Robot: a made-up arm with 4 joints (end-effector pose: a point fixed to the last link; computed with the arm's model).
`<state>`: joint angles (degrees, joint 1 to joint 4).
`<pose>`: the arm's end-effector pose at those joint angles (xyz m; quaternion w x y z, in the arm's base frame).
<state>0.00 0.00 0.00 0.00</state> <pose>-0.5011 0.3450 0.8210 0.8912 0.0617 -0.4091 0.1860</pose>
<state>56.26 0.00 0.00 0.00</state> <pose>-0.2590 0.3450 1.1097 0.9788 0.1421 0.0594 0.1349</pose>
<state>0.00 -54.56 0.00 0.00</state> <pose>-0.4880 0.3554 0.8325 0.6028 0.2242 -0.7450 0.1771</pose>
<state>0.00 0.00 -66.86 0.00</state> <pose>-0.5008 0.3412 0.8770 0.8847 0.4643 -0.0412 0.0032</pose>
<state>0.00 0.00 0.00 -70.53</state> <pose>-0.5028 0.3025 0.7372 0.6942 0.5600 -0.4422 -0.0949</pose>
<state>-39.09 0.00 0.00 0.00</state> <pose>-0.4652 0.3450 0.5561 0.7030 -0.0040 -0.6837 0.1959</pose>
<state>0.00 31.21 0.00 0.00</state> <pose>-0.5113 0.3393 0.8225 0.9694 -0.0400 -0.1702 0.1722</pose>
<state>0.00 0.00 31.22 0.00</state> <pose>-0.4857 0.3325 0.8021 0.7895 -0.1422 -0.5406 0.2534</pose>
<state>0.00 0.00 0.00 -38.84</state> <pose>-0.5019 0.3083 0.7813 0.8212 0.3517 -0.4481 0.0333</pose>
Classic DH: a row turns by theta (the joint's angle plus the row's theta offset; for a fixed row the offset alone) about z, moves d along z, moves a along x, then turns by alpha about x. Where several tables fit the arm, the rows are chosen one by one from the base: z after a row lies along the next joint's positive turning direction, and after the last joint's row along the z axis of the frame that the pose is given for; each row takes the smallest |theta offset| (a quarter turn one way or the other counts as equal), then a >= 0, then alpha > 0; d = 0 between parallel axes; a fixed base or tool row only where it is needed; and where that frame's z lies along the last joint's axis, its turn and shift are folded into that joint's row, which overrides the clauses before.
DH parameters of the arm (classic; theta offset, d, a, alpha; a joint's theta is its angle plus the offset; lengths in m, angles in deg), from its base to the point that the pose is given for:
base (fixed): 0 0.739 -0.11 -90
joint 1: 68.21 -0.1695 -0.243 -32.51
joint 2: 12.24 0.5618 0.0065 -106.81
joint 3: -16.82 -0.0952 0.1037 48.52
joint 4: 72.43 0.0004 0.008 -43.98
tool (fixed): 123.29 0.1166 0 0

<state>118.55 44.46 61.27 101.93</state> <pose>0.0220 0.3043 1.1194 0.0361 -0.0526 0.1388 0.9883</pose>
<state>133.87 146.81 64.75 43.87</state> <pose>0.3214 0.3063 0.9883 0.3821 -0.5659 -0.4419 -0.5818</pose>
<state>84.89 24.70 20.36 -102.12</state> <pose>-0.1775 0.2531 1.1467 0.7905 0.3107 0.1482 -0.5066</pose>
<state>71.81 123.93 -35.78 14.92</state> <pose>-0.1553 0.3570 1.1296 0.1979 -0.2662 0.9430 0.0269</pose>
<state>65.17 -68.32 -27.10 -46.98</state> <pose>-0.2090 0.3627 1.0864 0.6002 0.7110 -0.2336 -0.2823</pose>
